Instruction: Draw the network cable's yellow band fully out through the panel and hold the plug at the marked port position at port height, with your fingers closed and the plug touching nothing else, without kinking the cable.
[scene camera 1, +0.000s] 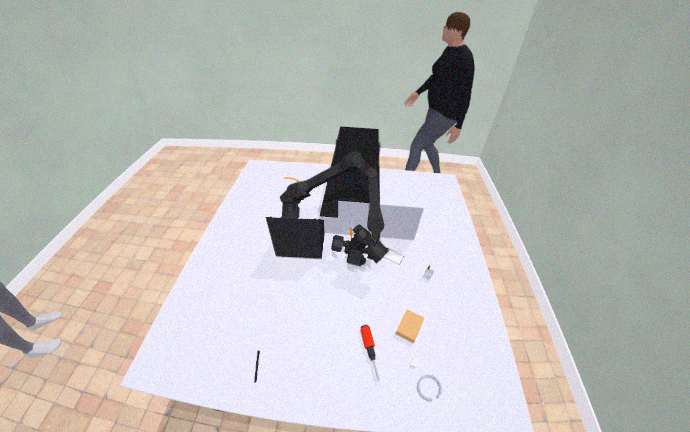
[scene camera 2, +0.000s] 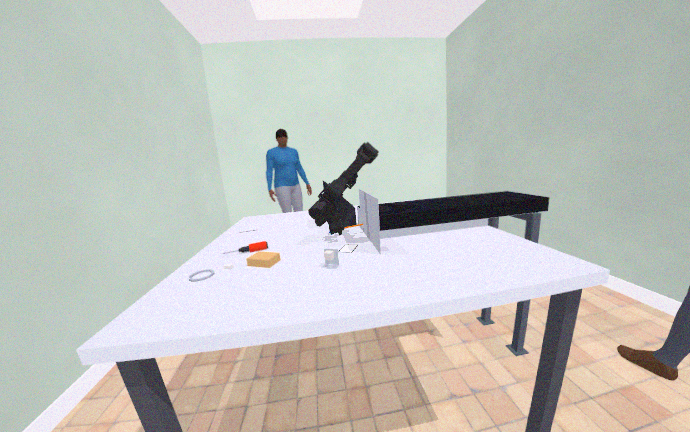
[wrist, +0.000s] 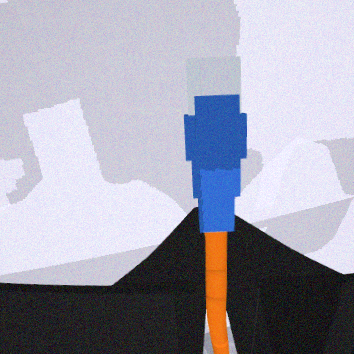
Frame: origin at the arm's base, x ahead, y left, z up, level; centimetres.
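Seen in the pictures: gripper, fingertip midpoint: (scene camera 2: 340, 234) (wrist: 207, 217); arm's base, link origin: (scene camera 1: 289, 218).
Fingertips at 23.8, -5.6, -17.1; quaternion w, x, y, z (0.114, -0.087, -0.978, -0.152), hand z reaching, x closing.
Offsets run from my fingertips to a thing's top centre, as dx, dy, dz. "*": to the spot under its first point.
The blue plug {-0.1, -4.0, +2.7} (wrist: 215, 140), with its clear tip, shows in the wrist view with the orange network cable (wrist: 216, 260) (scene camera 2: 353, 225) (scene camera 1: 351, 232) running back from it. My gripper (wrist: 207, 217) (scene camera 2: 336, 232) is shut on the plug's rear end, low over the table in front of the upright grey panel {+12.8, +9.2, +19.8} (scene camera 2: 370, 218) (scene camera 1: 402, 218). The cable runs towards the panel with no sharp bend in the part that shows. The plug is hidden in both scene views, and its height is hard to tell. The yellow band does not show. A black-outlined white rectangle {* +19.7, -1.7, -0.2} (scene camera 1: 395, 255) (scene camera 2: 348, 248) lies near the gripper.
A black board (scene camera 1: 297, 239) stands left of the gripper. A small grey block {+31.7, -12.2, +5.4} (scene camera 1: 428, 272) (scene camera 2: 330, 257), an orange-tan block {+18.6, -33.8, +2.8} (scene camera 1: 409, 325) (scene camera 2: 263, 258), a red screwdriver {+3.8, -41.8, +3.1} (scene camera 1: 367, 337) (scene camera 2: 258, 246), a grey ring {+20.8, -54.1, +0.6} (scene camera 1: 418, 389) and a black stick {-33.4, -44.2, +0.0} (scene camera 1: 257, 366) lie on the table.
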